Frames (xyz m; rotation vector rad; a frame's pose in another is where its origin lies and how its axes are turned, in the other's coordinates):
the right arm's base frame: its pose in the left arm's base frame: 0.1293 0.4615 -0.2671 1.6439 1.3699 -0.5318
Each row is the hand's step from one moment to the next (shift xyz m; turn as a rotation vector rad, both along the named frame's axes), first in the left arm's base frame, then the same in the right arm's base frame.
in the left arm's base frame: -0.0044 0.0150 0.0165 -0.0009 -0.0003 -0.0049
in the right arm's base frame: -0.0061 0.0022 -0.0218 0.0034 -0.0026 0.0025
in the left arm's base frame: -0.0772 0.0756 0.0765 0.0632 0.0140 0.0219
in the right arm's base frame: -0.0417 -0.0426 -0.1182 0.0089 0.0671 -0.0092
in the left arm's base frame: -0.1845 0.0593 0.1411 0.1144 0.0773 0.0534
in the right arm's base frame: -0.1328 -0.1196 -0.1598 0.0335 0.1277 -0.0671
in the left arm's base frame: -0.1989 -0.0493 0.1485 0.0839 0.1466 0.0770
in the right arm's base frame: -0.2018 -0.1327 -0.0754 0.0436 0.1093 -0.1436
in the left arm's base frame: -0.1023 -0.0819 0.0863 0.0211 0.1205 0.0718
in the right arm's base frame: -0.1423 -0.0659 0.0037 0.0152 0.0483 -0.1325
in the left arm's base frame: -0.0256 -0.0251 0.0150 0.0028 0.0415 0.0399
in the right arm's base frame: -0.0329 -0.0190 0.0081 -0.0080 0.0180 -0.0542
